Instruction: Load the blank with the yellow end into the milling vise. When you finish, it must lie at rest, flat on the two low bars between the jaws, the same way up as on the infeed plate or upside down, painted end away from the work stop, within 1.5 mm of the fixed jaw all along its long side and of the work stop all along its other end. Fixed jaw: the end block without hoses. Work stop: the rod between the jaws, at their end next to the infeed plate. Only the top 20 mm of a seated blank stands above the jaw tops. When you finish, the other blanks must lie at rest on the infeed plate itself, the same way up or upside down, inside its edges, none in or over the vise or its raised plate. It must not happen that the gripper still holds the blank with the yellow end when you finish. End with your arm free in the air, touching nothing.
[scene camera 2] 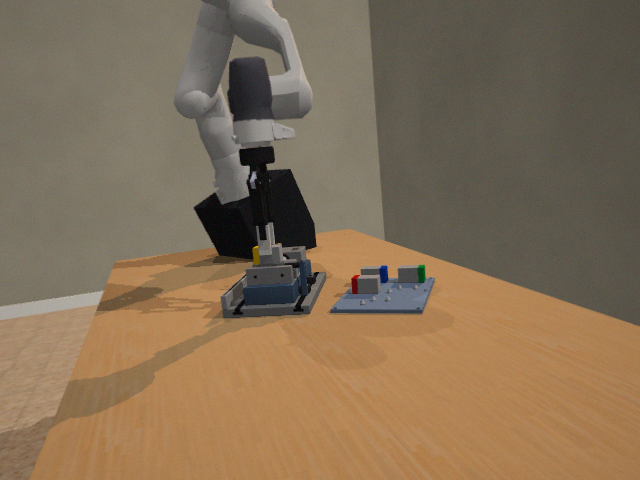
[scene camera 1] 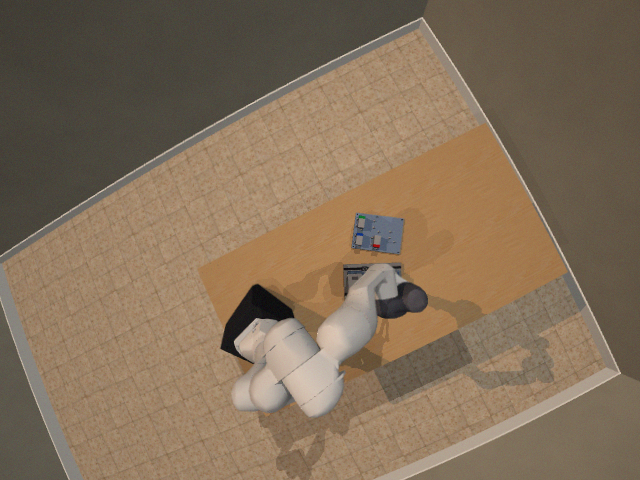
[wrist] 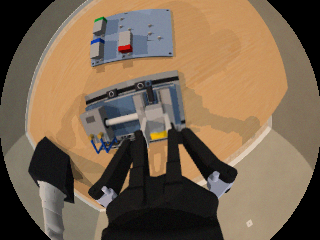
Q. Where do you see an infeed plate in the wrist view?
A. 161, 26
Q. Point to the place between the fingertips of my gripper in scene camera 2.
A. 267, 253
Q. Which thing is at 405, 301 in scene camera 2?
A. An infeed plate.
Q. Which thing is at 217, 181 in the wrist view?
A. My gripper.
